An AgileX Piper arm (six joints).
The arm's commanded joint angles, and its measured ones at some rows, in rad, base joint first. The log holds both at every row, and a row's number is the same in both.
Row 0, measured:
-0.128, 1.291, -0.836, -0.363, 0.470, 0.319
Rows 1 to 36, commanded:
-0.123, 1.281, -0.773, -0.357, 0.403, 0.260
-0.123, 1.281, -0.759, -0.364, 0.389, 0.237
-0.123, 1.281, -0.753, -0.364, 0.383, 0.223
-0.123, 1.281, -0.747, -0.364, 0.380, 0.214
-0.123, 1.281, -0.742, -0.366, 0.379, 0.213
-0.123, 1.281, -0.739, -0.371, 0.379, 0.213
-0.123, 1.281, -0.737, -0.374, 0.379, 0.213
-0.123, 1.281, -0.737, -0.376, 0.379, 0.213
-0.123, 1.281, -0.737, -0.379, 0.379, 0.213
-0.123, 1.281, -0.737, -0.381, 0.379, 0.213
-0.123, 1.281, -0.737, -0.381, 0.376, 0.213
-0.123, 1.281, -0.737, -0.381, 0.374, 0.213
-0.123, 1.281, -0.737, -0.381, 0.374, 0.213
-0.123, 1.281, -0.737, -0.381, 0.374, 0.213
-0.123, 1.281, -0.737, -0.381, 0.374, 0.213
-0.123, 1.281, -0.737, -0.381, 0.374, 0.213
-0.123, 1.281, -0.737, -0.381, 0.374, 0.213
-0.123, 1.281, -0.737, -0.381, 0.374, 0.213
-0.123, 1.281, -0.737, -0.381, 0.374, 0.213
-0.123, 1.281, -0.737, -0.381, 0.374, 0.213
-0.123, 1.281, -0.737, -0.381, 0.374, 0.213
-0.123, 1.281, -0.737, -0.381, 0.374, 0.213
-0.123, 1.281, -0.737, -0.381, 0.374, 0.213
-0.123, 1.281, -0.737, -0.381, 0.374, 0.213
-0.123, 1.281, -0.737, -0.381, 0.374, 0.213
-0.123, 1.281, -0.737, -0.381, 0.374, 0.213
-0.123, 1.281, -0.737, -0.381, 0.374, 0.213
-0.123, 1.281, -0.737, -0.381, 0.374, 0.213
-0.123, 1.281, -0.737, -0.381, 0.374, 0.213
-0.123, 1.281, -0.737, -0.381, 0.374, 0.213
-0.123, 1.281, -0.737, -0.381, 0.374, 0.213
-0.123, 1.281, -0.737, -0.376, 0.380, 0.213
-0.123, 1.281, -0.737, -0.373, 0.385, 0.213
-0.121, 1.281, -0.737, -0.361, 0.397, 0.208
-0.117, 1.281, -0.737, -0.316, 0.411, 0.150
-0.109, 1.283, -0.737, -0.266, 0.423, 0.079
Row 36, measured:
-0.126, 1.291, -0.743, -0.367, 0.391, 0.211
